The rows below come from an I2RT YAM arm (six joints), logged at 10 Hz.
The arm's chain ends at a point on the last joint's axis. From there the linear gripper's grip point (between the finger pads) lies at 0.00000 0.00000 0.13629 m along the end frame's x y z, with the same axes.
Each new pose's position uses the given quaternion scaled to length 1; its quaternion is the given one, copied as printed.
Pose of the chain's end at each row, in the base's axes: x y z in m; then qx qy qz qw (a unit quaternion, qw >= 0):
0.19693 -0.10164 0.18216 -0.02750 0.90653 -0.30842 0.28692
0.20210 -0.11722 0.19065 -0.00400 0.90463 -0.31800 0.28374
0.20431 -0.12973 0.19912 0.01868 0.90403 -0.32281 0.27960
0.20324 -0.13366 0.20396 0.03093 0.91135 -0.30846 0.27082
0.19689 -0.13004 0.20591 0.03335 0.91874 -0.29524 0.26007
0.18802 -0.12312 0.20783 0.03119 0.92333 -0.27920 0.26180
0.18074 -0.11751 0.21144 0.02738 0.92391 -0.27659 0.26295
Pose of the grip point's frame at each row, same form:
0.27014 -0.17570 0.09424 -0.02750 0.90653 -0.30842 0.28692
0.27241 -0.19532 0.10387 -0.00400 0.90463 -0.31800 0.28374
0.27157 -0.21070 0.11254 0.01868 0.90403 -0.32281 0.27960
0.26791 -0.21257 0.11360 0.03093 0.91135 -0.30846 0.27082
0.25934 -0.20634 0.11182 0.03335 0.91874 -0.29524 0.26007
0.25154 -0.19561 0.11147 0.03119 0.92333 -0.27920 0.26180
0.24490 -0.18913 0.11485 0.02738 0.92391 -0.27659 0.26295

